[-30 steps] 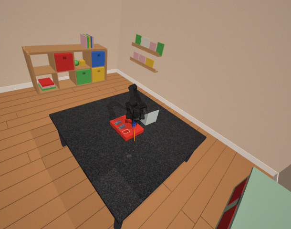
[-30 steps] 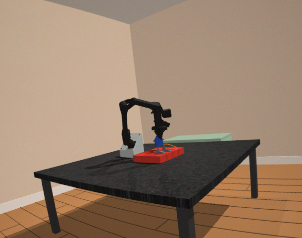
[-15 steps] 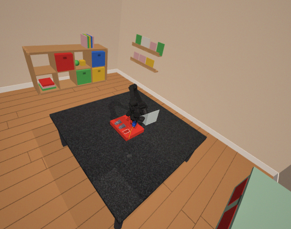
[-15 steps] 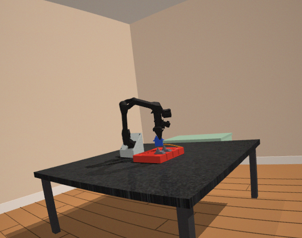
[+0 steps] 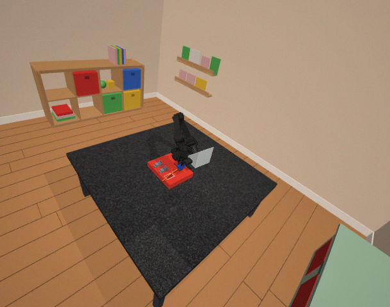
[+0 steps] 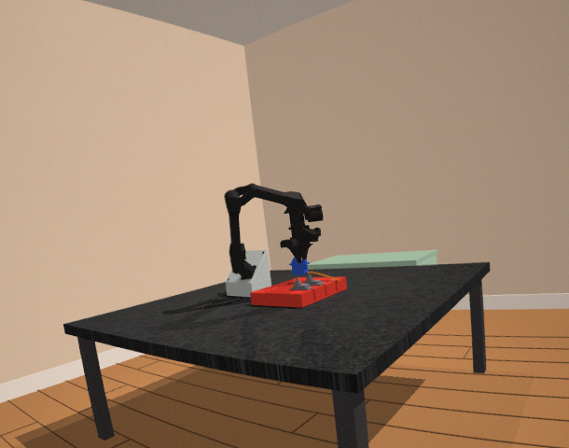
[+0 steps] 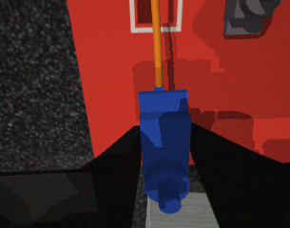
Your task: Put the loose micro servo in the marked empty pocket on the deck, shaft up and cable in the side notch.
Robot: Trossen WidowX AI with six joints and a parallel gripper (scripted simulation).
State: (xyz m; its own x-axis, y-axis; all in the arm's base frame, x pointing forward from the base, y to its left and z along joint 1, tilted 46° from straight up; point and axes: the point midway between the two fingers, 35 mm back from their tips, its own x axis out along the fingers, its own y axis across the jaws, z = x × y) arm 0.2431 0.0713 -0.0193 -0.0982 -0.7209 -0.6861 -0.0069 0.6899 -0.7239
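My gripper tip is 1 cm past the red deck, 7 cm to the left of it and 10 cm above it.
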